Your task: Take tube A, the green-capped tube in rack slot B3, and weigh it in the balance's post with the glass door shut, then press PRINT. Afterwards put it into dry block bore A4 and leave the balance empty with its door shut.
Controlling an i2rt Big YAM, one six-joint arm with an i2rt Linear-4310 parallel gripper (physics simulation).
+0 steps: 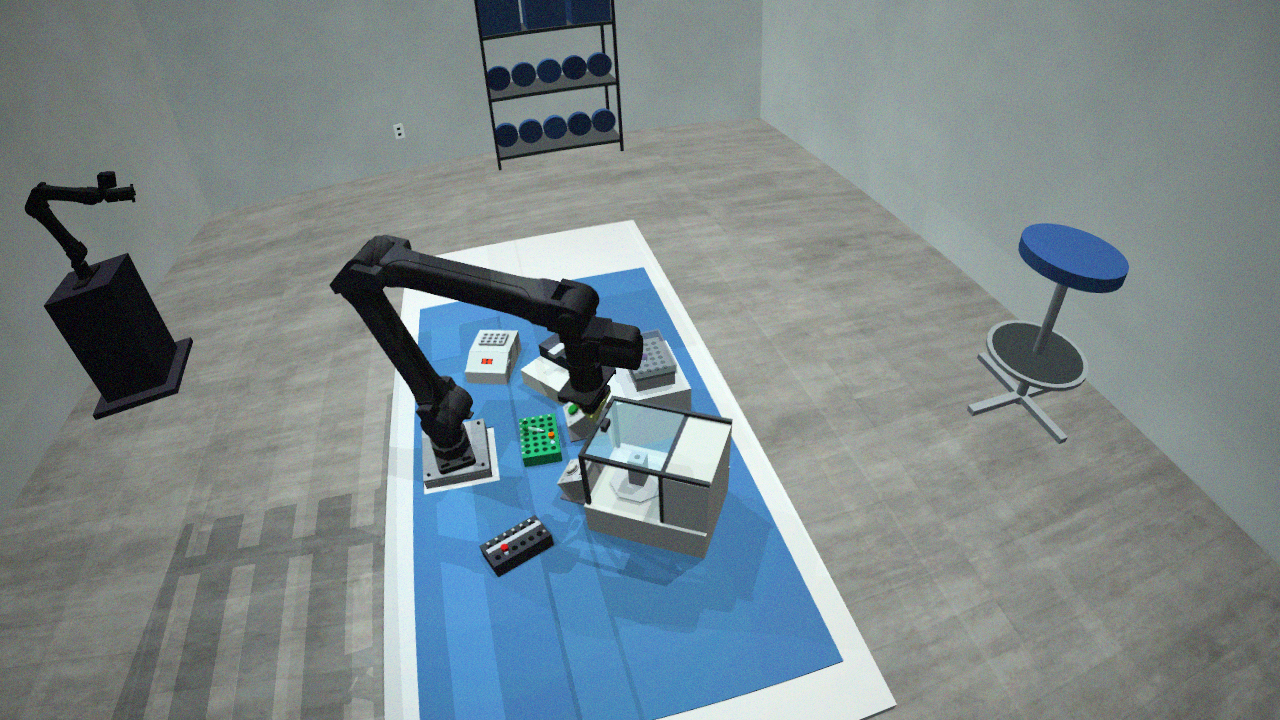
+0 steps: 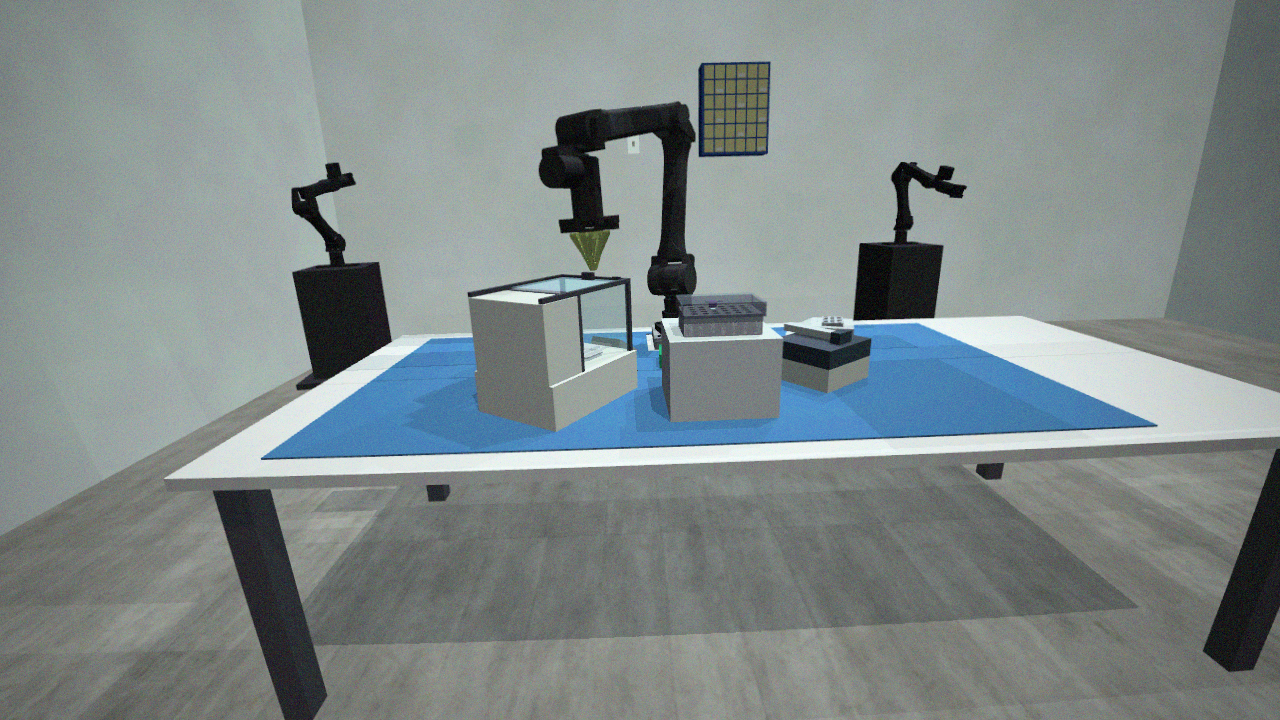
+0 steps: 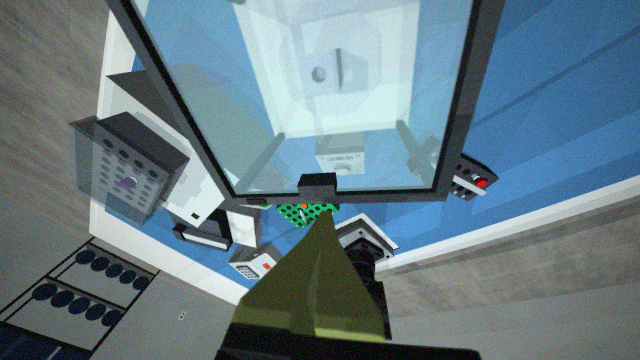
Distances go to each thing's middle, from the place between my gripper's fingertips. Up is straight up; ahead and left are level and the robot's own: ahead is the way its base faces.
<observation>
Now: the glass door (image 1: pixel 637 435) 6 cm ahead of my hand, 5 cm to the right of it and 1 cm below it. Round my hand: balance (image 2: pixel 546 359): 9 cm ahead, 8 cm to the right, 11 cm below; box with green START button (image 1: pixel 579 427): 6 cm ahead, 21 cm to the left, 18 cm below.
</observation>
